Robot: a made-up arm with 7 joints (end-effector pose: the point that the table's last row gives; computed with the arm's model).
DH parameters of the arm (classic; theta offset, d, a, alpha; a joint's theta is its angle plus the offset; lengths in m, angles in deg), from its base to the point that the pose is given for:
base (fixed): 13.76 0 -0.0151 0
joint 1: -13.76 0.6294 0.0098 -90
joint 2: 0 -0.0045 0.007 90
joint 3: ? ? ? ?
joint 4: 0 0.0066 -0.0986 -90
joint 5: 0 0.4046 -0.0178 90
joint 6: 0 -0.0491 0.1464 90
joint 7: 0 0.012 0.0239 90
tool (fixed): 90 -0.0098 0 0
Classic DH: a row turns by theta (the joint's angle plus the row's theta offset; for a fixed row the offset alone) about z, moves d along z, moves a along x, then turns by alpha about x.
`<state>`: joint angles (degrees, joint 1 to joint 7).
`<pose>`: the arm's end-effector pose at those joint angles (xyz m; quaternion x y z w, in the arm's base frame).
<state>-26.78 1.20 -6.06 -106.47 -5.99 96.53 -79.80</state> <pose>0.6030 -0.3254 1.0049 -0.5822 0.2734 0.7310 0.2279</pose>
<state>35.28 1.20 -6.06 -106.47 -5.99 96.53 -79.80</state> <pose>0.5591 0.3913 1.0049 0.6398 0.0658 -0.7439 0.1815</pose>
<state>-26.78 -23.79 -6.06 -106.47 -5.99 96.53 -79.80</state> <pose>0.4040 -0.2250 1.2598 -0.7318 0.2942 0.5746 0.2186</pose>
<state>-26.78 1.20 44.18 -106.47 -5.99 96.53 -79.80</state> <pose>0.6234 0.2444 1.0099 0.6443 0.0063 -0.7584 0.0982</pose>
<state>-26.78 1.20 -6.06 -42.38 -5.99 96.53 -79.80</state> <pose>0.3790 -0.1794 1.5555 -0.8853 0.3398 0.2817 0.1467</pose>
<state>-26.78 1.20 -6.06 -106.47 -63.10 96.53 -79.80</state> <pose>0.5748 -0.3306 0.9393 0.4574 -0.4917 -0.7145 0.1961</pose>
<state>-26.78 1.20 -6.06 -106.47 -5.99 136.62 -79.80</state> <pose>0.6013 -0.3114 1.1142 -0.8101 0.2984 0.4765 0.1663</pose>
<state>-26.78 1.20 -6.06 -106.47 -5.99 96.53 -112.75</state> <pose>0.5934 -0.3146 1.0072 -0.6229 0.0549 0.7785 0.0535</pose>
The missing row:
joint 3: 0 0.4396 0.0937 90
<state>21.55 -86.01 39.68 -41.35 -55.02 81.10 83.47</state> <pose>-0.9023 -0.0901 1.0078 -0.0609 -0.3928 -0.1300 0.9083</pose>
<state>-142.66 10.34 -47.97 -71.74 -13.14 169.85 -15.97</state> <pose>-0.5865 -0.0966 1.3861 -0.0887 -0.8885 0.4460 0.0612</pose>
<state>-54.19 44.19 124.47 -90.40 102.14 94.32 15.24</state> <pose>0.5327 0.1997 1.2729 0.3931 -0.1427 0.9015 0.1113</pose>
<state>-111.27 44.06 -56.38 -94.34 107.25 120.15 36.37</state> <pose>-0.7756 -0.3073 0.7884 0.4359 -0.1922 -0.7788 0.4081</pose>
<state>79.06 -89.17 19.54 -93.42 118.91 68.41 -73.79</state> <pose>-0.3399 -0.5238 1.2601 -0.1169 0.9105 -0.1927 0.3467</pose>
